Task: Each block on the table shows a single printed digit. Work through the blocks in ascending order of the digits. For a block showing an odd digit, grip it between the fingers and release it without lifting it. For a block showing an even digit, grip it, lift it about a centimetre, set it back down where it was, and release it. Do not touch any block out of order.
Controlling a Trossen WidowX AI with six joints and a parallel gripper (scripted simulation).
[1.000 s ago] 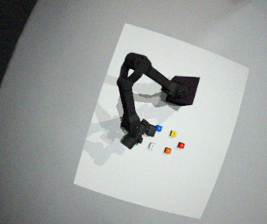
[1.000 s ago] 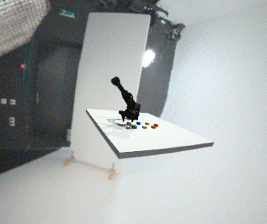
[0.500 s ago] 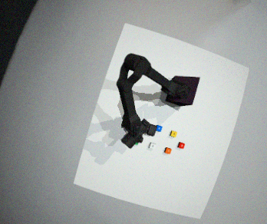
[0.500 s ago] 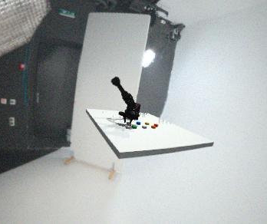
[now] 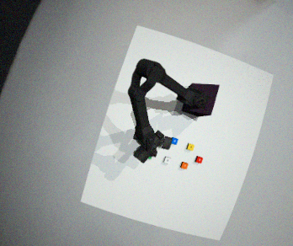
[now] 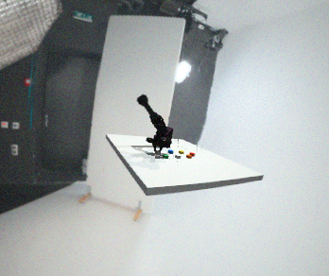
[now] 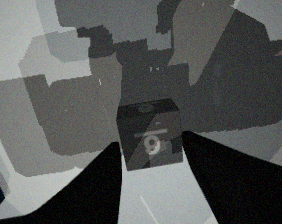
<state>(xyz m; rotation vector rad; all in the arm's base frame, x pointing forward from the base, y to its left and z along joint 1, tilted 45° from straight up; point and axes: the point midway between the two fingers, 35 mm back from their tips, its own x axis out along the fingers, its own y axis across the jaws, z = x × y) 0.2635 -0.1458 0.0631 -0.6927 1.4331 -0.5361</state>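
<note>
Right now my gripper tip is 10 cm short of the green block and 2 cm to the right of it. The rest, counted from my gripper tip: grey block 1 cm ahead; white block 13 cm to the left, 9 cm ahead; blue block 12 cm to the left, 3 cm behind.
</note>
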